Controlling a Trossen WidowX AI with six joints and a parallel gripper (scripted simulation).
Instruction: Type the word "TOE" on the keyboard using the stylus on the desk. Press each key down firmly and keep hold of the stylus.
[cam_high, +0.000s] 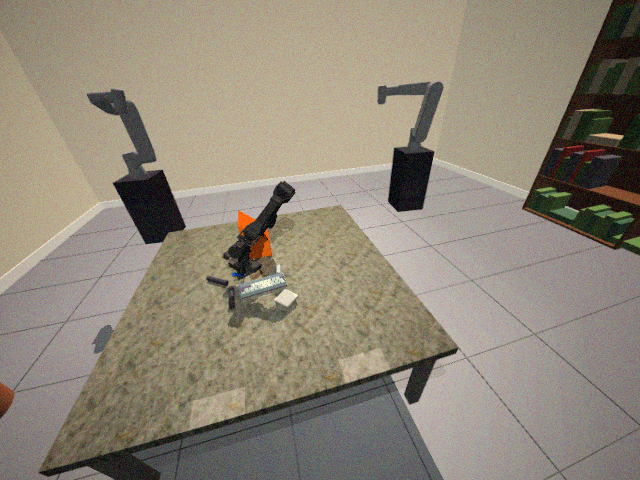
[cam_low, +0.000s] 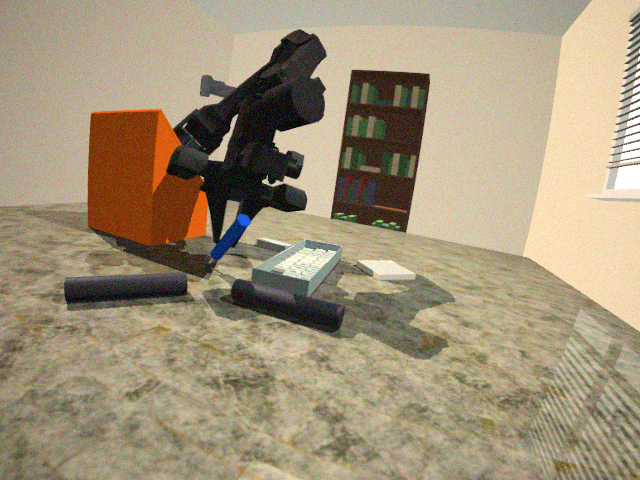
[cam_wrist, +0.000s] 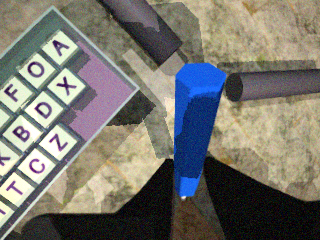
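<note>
The stylus is 10 mm below my gripper tip and 10 mm behind it. Round my gripper tip: grey slab: 180 mm to the left, 50 mm behind, 40 mm below; then white pad: 220 mm to the left, 160 mm ahead, 40 mm below.
</note>
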